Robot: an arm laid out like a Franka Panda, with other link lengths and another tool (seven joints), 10 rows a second.
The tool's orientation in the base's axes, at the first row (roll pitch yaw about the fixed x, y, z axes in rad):
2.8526 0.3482 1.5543
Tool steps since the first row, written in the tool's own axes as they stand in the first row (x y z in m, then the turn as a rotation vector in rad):
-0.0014 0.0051 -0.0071 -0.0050 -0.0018 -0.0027
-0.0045 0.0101 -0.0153 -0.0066 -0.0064 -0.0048
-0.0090 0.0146 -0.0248 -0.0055 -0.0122 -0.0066
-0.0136 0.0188 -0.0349 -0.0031 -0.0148 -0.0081
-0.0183 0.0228 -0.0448 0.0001 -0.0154 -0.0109
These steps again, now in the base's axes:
0.0029 0.0015 0.0082 -0.0026 -0.0040 0.0037
0.0053 0.0017 0.0180 -0.0076 -0.0051 0.0049
0.0069 0.0010 0.0293 -0.0136 -0.0040 0.0046
0.0081 0.0003 0.0411 -0.0165 -0.0014 0.0044
0.0091 -0.0005 0.0527 -0.0178 0.0025 0.0057

